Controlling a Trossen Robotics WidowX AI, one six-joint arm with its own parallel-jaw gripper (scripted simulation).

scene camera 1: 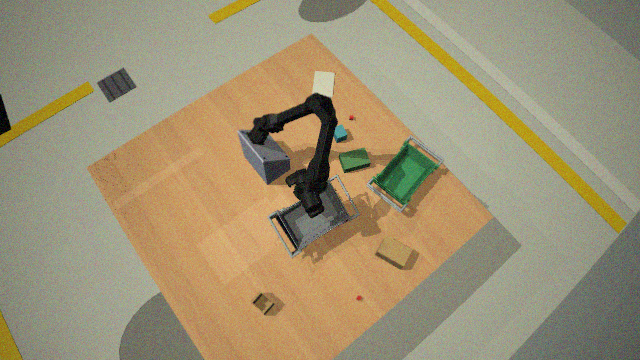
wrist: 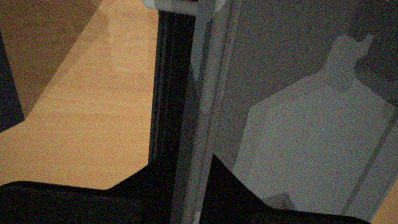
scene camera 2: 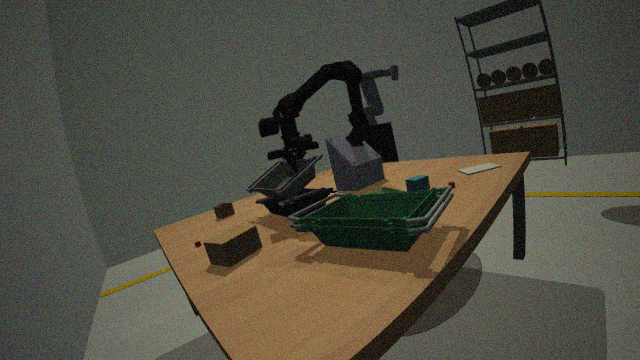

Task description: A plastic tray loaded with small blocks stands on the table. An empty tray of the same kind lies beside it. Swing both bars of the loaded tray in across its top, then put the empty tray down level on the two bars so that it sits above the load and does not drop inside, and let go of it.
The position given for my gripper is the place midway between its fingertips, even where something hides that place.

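Grey plastic tray [scene camera 1: 303, 230] in sight. My gripper in scene camera 2 [scene camera 2: 298, 173] and in the wrist view [wrist: 190, 148].
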